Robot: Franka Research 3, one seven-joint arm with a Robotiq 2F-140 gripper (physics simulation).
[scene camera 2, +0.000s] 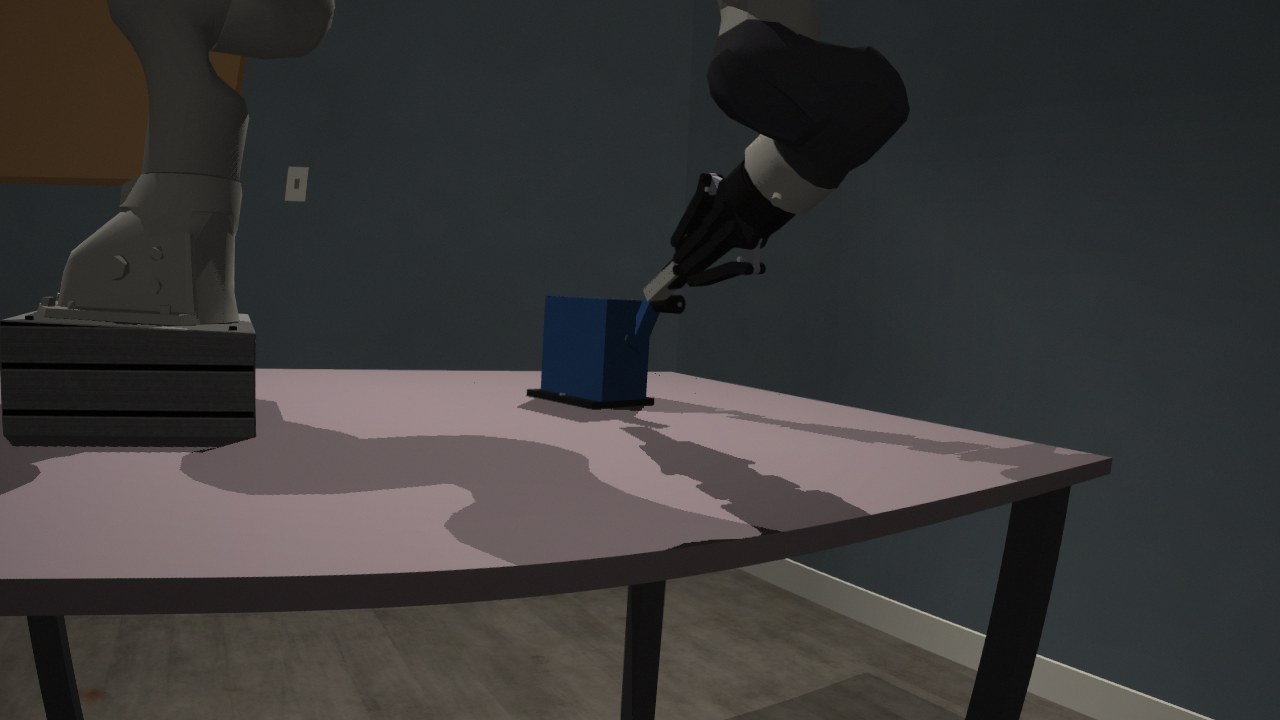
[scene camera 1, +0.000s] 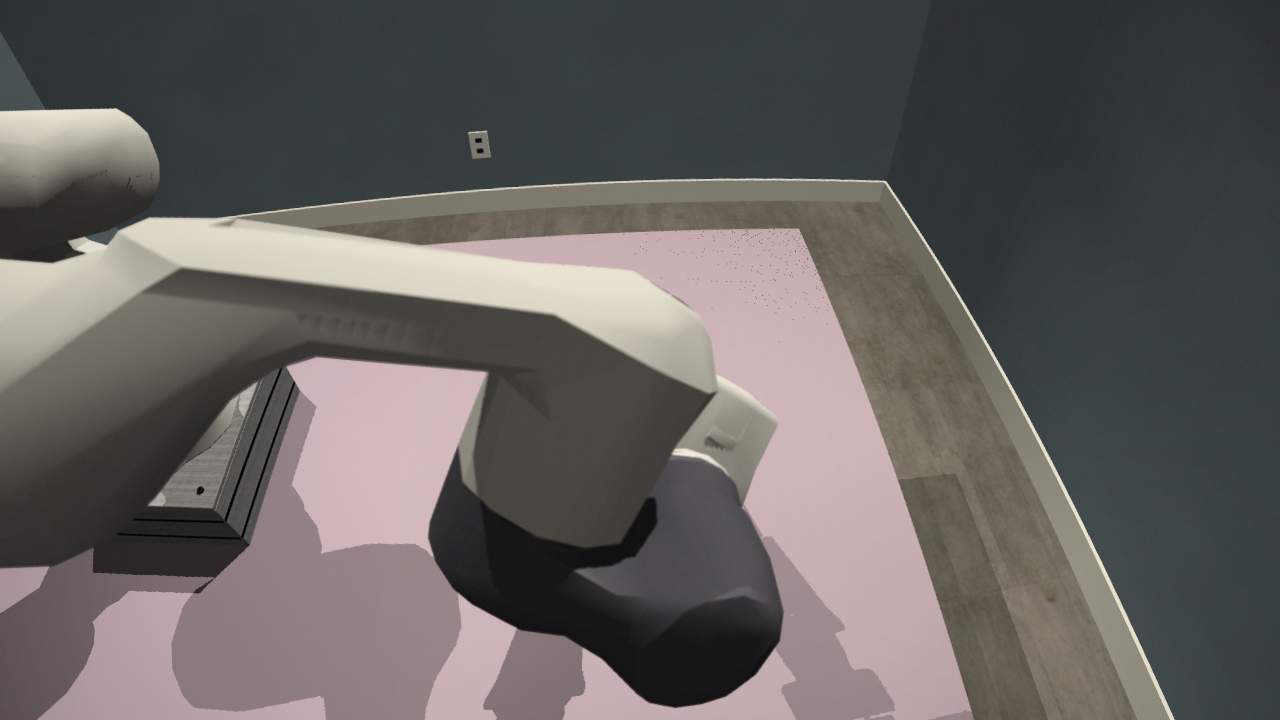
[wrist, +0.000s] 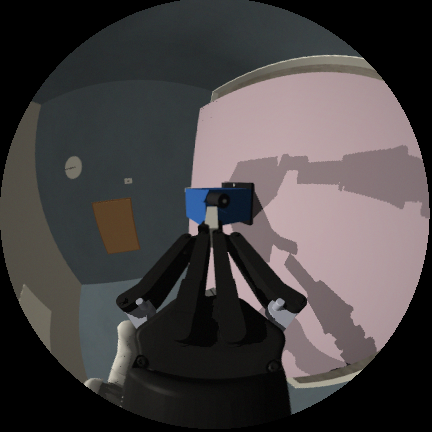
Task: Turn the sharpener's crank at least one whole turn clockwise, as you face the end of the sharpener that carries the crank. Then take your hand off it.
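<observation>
The sharpener (scene camera 2: 572, 349) (wrist: 195, 204) is a blue box upright on a thin black base plate. Its blue crank arm (scene camera 2: 643, 320) slants upward from the end face to a black cylindrical knob (scene camera 2: 671, 304) (wrist: 218, 200), level with the upper part of the body. My gripper (scene camera 2: 658, 281) (wrist: 211, 214) is shut with nothing between its fingers. It points down at a slant, its pale fingertips right by the knob and seemingly against it. The fingertips partly cover the knob and crank in the wrist view. In scene camera 1 my arm hides the sharpener, crank and gripper.
The sharpener stands on a pink table (scene camera 1: 375, 465) (scene camera 2: 384, 407) (wrist: 300, 115). The robot's grey base block (scene camera 2: 125, 389) (scene camera 1: 259, 447) stands left of the sharpener in scene camera 2. My arm's dark wrist section (scene camera 1: 698, 573) (scene camera 2: 805, 98) is above and beside the crank end. Dark walls stand beyond the table.
</observation>
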